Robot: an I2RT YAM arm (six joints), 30 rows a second.
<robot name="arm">
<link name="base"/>
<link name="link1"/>
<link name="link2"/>
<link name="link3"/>
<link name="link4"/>
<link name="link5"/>
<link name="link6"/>
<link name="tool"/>
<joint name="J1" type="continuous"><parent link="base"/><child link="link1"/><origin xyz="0 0 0.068" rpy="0 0 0"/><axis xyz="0 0 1"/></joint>
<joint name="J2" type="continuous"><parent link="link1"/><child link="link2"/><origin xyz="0.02 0.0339 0.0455" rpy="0 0 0"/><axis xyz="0 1 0"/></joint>
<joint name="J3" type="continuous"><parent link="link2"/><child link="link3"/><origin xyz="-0.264 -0.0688 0" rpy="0 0 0"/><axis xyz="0 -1 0"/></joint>
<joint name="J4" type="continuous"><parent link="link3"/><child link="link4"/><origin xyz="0.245 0.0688 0.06" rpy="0 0 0"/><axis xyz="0 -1 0"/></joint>
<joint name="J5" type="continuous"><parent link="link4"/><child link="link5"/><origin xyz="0.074 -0.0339 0.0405" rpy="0 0 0"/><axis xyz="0 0 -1"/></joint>
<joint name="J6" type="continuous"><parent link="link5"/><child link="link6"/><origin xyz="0.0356 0 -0.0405" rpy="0 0 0"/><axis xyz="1 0 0"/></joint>
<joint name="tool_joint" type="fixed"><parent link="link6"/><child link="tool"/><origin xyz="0 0 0" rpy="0 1.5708 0"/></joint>
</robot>
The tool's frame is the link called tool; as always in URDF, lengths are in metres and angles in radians. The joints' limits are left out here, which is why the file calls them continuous.
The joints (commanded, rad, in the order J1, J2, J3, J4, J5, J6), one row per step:
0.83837 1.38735 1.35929 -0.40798 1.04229 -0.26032
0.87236 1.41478 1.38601 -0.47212 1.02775 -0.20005
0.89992 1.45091 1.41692 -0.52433 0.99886 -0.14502
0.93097 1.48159 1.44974 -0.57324 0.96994 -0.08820
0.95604 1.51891 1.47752 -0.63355 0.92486 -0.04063
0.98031 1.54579 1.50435 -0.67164 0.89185 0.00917
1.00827 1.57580 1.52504 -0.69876 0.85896 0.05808
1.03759 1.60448 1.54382 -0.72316 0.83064 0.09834
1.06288 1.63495 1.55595 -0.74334 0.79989 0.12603
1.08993 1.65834 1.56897 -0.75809 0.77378 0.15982
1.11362 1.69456 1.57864 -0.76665 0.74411 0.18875
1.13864 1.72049 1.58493 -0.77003 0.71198 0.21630
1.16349 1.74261 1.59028 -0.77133 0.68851 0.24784
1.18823 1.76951 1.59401 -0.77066 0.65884 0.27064
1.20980 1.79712 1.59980 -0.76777 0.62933 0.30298
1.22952 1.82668 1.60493 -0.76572 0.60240 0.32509
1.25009 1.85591 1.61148 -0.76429 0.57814 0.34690
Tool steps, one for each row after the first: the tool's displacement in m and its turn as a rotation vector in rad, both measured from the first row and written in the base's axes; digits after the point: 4 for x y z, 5 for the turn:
-0.0041 0.0114 -0.0045 0.01248 0.03421 0.03306
-0.0057 0.0238 -0.0095 0.02927 0.07172 0.07089
-0.0096 0.0359 -0.0123 0.05522 0.10443 0.10927
-0.0122 0.0478 -0.0200 0.05969 0.16359 0.15247
-0.0159 0.0578 -0.0232 0.08619 0.19863 0.18360
-0.0204 0.0696 -0.0286 0.11207 0.23499 0.21605
-0.0259 0.0812 -0.0341 0.12891 0.27031 0.24721
-0.0306 0.0923 -0.0423 0.13116 0.31194 0.27782
-0.0369 0.1023 -0.0475 0.14707 0.34321 0.30510
-0.0412 0.1144 -0.0580 0.15142 0.38380 0.32968
-0.0475 0.1247 -0.0659 0.16394 0.42024 0.35837
-0.0543 0.1339 -0.0726 0.18052 0.44854 0.37940
-0.0612 0.1439 -0.0816 0.18671 0.48491 0.40550
-0.0674 0.1534 -0.0903 0.20435 0.51956 0.42342
-0.0731 0.1625 -0.1000 0.20882 0.55465 0.44047
-0.0795 0.1714 -0.1094 0.21222 0.58761 0.45610

